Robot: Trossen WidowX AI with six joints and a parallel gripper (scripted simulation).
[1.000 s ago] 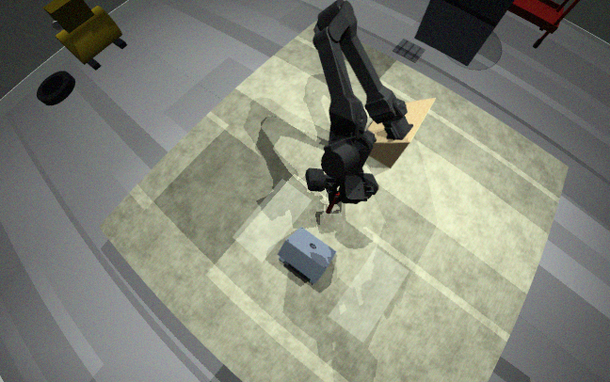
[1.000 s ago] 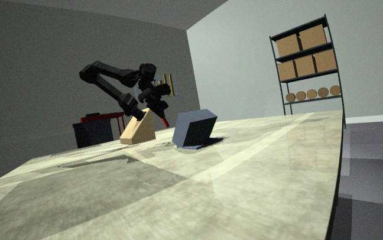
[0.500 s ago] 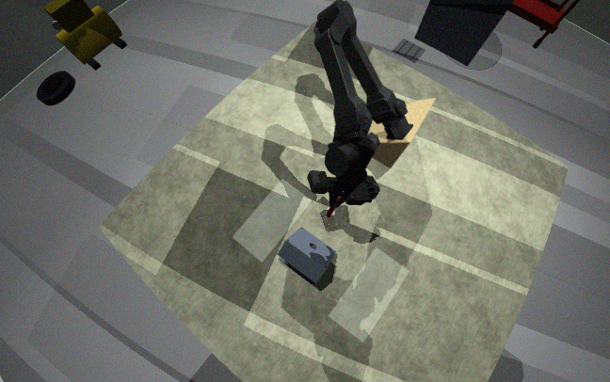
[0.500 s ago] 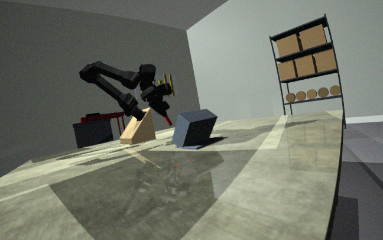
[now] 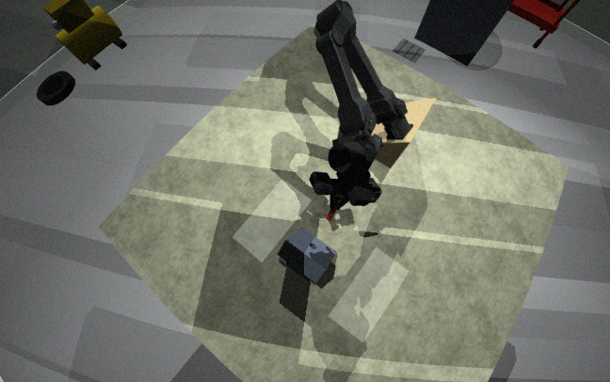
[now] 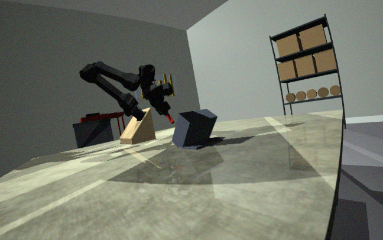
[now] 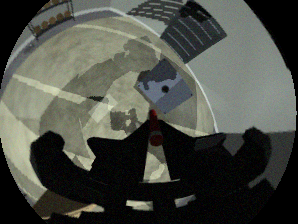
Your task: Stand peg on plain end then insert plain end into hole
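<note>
Now: gripper tip 13 cm short of the blue-grey sloped panel, 2 cm to the right of it and 6 cm above it. From my gripper tip the other things lie so: red peg 1 cm behind, 1 cm above.
</note>
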